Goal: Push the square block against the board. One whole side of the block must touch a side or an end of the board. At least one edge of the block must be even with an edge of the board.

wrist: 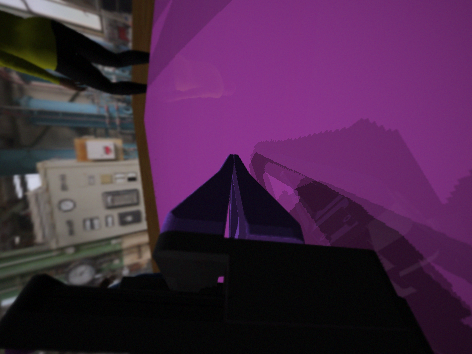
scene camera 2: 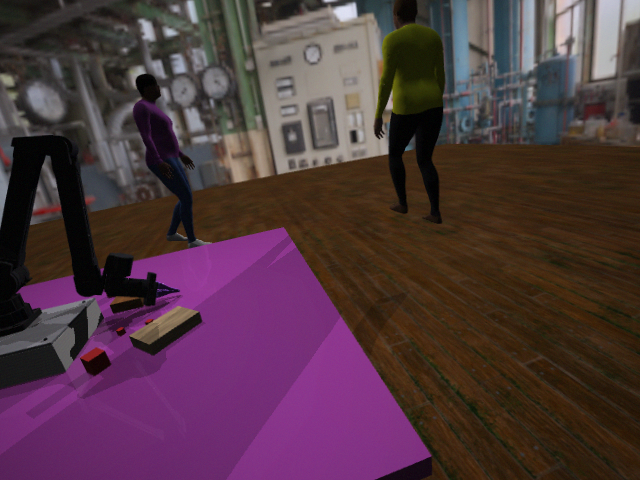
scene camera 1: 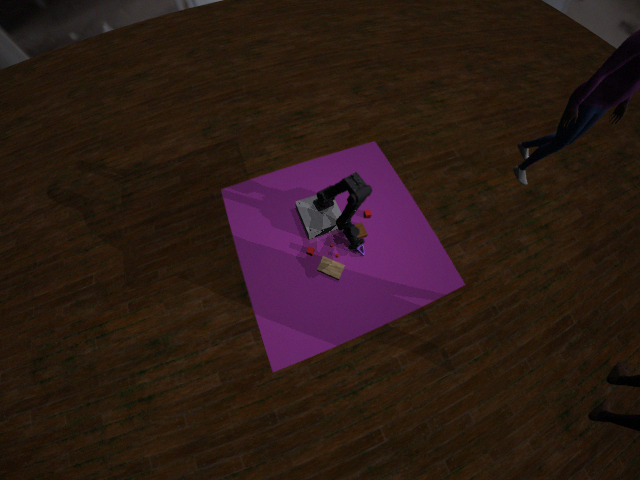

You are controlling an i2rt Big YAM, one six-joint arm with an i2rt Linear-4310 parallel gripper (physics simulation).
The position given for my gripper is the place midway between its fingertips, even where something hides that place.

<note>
My gripper [scene camera 2: 179, 290] is shut, with nothing in its grasp. Also in view: a wooden board [scene camera 2: 155, 336].
My gripper shows as well in the wrist view [wrist: 232, 161]. The wrist view does not show the wooden board: it is out of frame.
</note>
